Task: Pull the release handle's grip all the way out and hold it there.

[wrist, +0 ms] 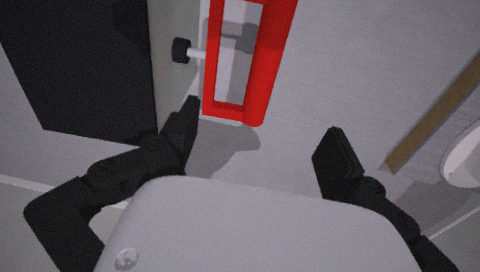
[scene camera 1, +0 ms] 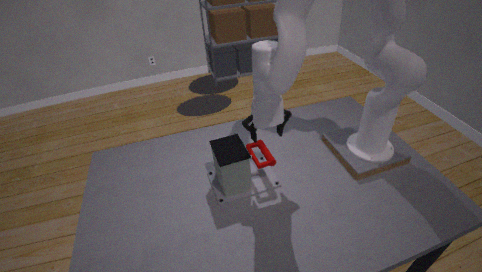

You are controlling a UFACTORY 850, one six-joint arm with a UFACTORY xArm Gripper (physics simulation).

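The release handle's red rectangular grip (scene camera 1: 268, 152) (wrist: 269, 65) stands out from the side of a pale green box with a black top (scene camera 1: 230, 149) (wrist: 90, 70). In the wrist view a thin light rod (wrist: 196, 53) runs from a black collar (wrist: 181, 50) on the box side to the grip. My gripper (scene camera 1: 267, 137) (wrist: 261, 129) is open and empty. It points down, behind and above the near end of the grip as the wrist view shows it. One fingertip is on the box side of the grip, the other well out on the far side. Neither visibly touches it.
The box stands on a bolted light base plate (scene camera 1: 271, 181) on the grey table (scene camera 1: 150, 215). The robot's white base (scene camera 1: 370, 147) stands on a wood-edged board (scene camera 1: 382, 168) (wrist: 435, 117) to the right. A shelf rack (scene camera 1: 205, 35) stands behind the table.
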